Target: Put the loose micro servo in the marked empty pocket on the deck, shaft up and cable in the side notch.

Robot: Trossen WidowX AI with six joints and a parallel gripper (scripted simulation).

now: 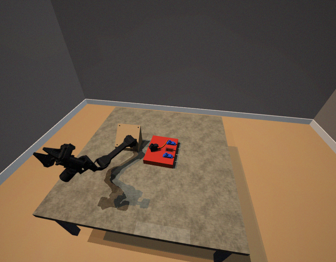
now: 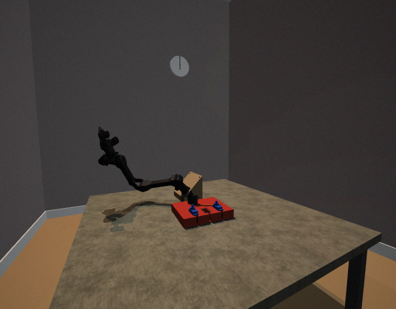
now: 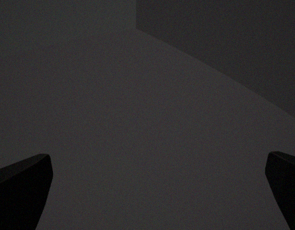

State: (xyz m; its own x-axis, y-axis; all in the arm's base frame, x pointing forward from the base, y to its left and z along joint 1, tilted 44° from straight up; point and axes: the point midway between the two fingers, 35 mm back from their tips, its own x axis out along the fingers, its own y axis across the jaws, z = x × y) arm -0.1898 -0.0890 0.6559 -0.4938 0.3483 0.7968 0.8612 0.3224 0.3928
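The red deck is 520 mm to the left of my gripper tip, 480 mm below it and 430 mm ahead of it.
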